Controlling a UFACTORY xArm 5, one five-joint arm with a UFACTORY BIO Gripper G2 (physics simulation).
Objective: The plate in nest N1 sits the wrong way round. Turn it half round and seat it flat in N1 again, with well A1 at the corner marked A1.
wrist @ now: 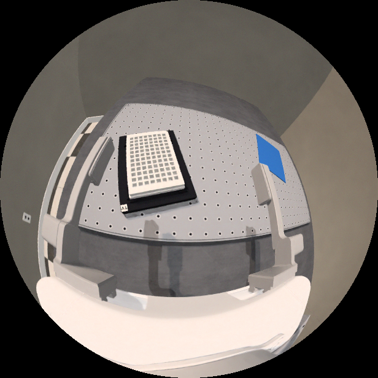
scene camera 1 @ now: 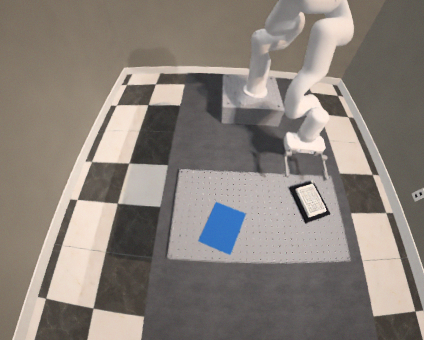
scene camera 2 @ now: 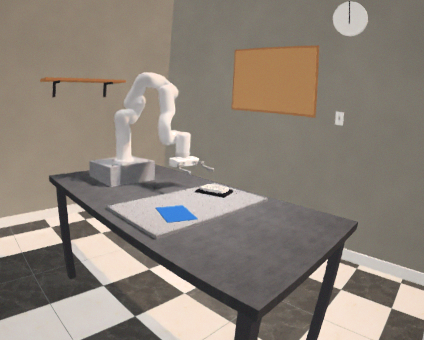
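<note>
The white well plate [scene camera 1: 312, 200] [scene camera 2: 215, 188] [wrist: 154, 162] lies in the black nest [scene camera 1: 317, 218] [scene camera 2: 214, 194] [wrist: 160, 201], which stands near the right end of the perforated board in scene camera 1. In the wrist view the white label A1 [wrist: 124, 208] shows at the nest's near left corner. The plate's own A1 well marking is too small to make out. My gripper [scene camera 1: 306, 176] [scene camera 2: 201, 171] [wrist: 182, 172] is open and empty. It hangs above the board's rear edge, on the robot-base side of the nest, higher than the plate and apart from it.
A flat blue sheet [scene camera 1: 222, 228] [scene camera 2: 176, 214] [wrist: 271, 156] lies on the grey perforated board [scene camera 1: 270, 240] [scene camera 2: 135, 210] [wrist: 220, 200], toward the left end in scene camera 1. The robot's base block [scene camera 1: 252, 112] [scene camera 2: 122, 171] stands behind the board on the dark table [scene camera 1: 260, 300] [scene camera 2: 280, 240].
</note>
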